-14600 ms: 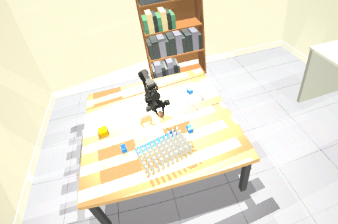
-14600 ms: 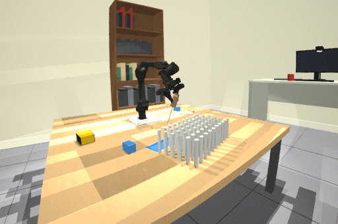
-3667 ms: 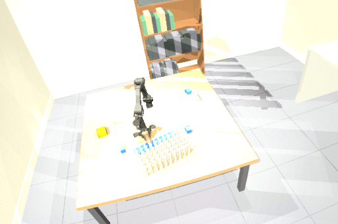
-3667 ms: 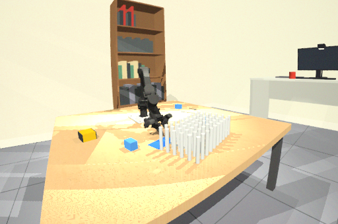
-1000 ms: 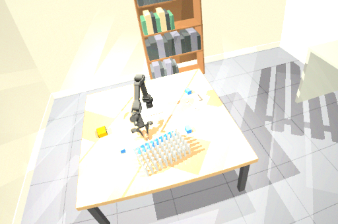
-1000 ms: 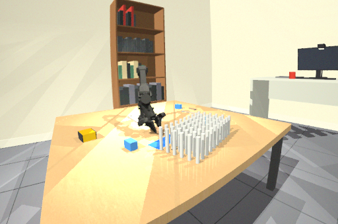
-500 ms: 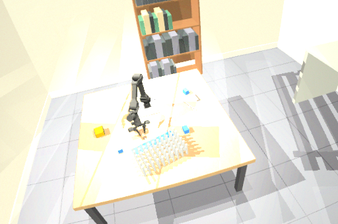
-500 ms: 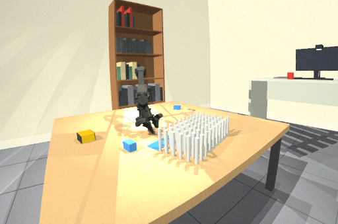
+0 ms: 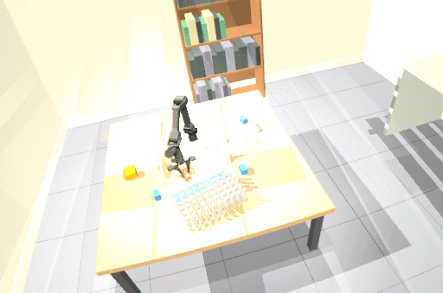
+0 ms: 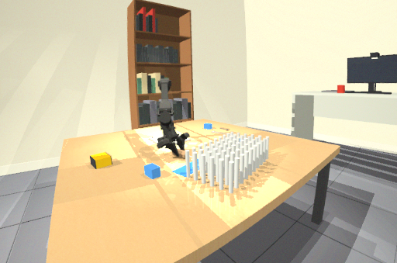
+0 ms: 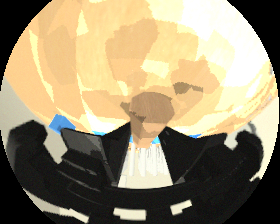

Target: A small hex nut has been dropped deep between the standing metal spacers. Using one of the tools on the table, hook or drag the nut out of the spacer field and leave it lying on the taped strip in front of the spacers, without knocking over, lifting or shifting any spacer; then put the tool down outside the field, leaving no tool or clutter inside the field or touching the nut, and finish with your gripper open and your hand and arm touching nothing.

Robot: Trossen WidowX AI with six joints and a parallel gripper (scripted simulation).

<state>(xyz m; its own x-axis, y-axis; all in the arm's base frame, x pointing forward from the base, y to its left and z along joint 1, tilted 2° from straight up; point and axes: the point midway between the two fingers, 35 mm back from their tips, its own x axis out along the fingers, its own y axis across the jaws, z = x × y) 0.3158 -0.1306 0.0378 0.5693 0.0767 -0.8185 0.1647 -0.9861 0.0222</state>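
Now: the brown stick-like tool 100 mm ahead of my gripper tip and 20 mm to the left of it. Also, from my gripper tip: blue taped strip: 110 mm ahead, 60 mm to the left, 10 mm below; thin grey tool: 490 mm to the left, 170 mm behind, 10 mm below.
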